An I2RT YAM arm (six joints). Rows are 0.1 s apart.
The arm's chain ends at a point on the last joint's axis. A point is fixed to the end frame.
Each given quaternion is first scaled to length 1.
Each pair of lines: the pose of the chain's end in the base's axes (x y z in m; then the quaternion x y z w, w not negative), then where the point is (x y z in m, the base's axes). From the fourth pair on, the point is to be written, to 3 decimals.
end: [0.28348, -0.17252, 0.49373, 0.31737, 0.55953, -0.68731, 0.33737]
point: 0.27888 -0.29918 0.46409
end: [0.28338, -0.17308, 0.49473, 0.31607, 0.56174, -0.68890, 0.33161]
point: 0.27768 -0.29959 0.46464
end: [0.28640, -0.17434, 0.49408, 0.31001, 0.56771, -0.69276, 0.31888]
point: 0.27861 -0.30054 0.46318
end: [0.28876, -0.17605, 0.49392, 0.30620, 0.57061, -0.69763, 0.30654]
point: 0.278 -0.302 0.463
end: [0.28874, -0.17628, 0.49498, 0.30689, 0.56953, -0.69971, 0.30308]
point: 0.277 -0.302 0.464
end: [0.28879, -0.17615, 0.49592, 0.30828, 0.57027, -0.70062, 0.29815]
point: 0.276 -0.302 0.465
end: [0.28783, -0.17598, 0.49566, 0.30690, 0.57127, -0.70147, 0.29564]
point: 0.275 -0.302 0.464
